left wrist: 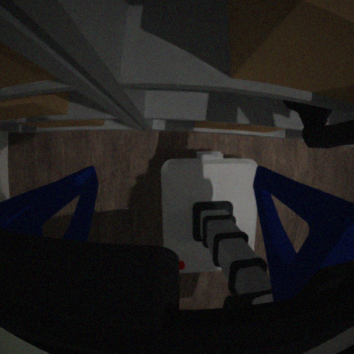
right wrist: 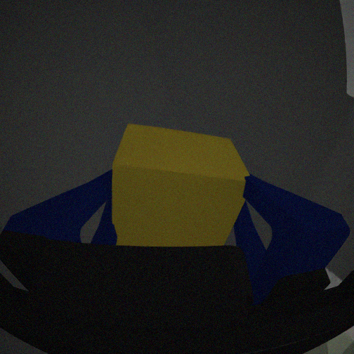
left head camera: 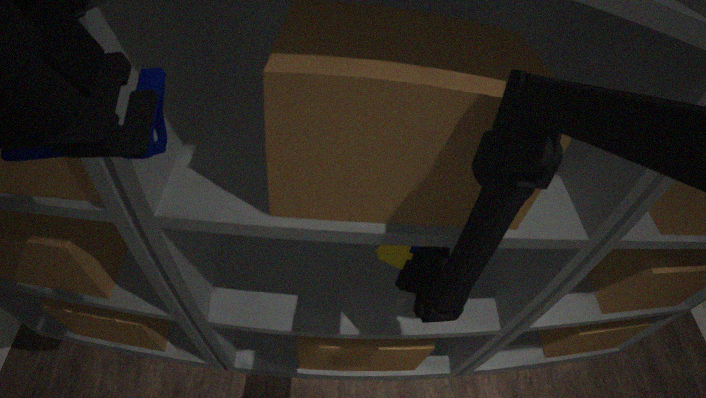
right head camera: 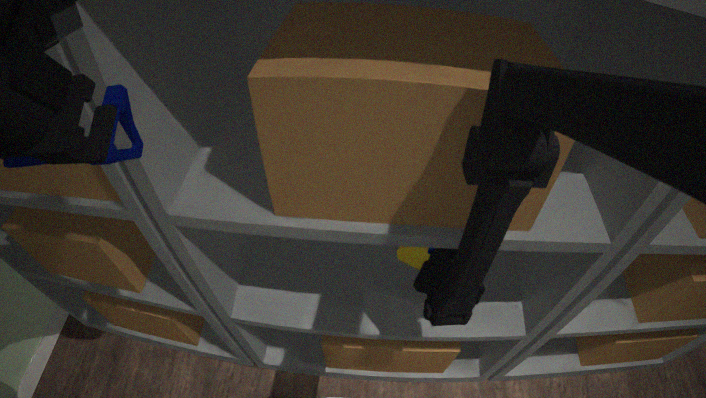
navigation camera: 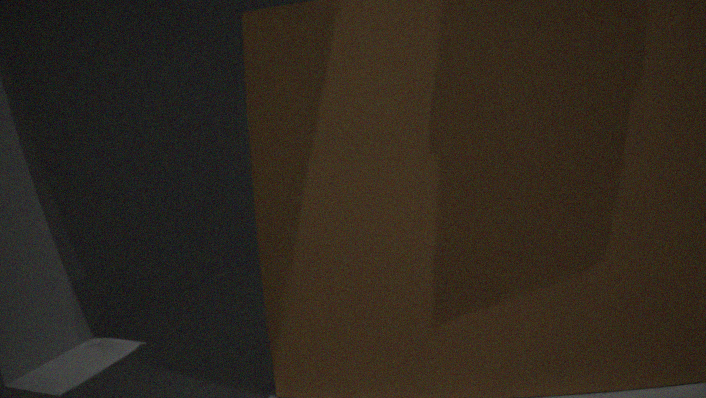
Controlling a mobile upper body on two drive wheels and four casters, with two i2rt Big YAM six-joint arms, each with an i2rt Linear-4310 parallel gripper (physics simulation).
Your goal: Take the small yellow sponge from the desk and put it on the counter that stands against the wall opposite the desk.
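Observation:
The yellow sponge is held between the blue fingers of my right gripper, which is shut on it. In both head views the sponge shows in front of the middle opening of a grey shelf unit, below its upper board; whether it touches anything there I cannot tell. My left gripper is open with its blue fingers wide apart and nothing between them; it is at the upper left in the head views. I cannot identify the desk or the counter in these dark views.
The grey shelf unit fills the head views. A large brown box stands on its upper board, and more brown boxes stand lower and at the sides. My white base and wooden floor show in the left wrist view.

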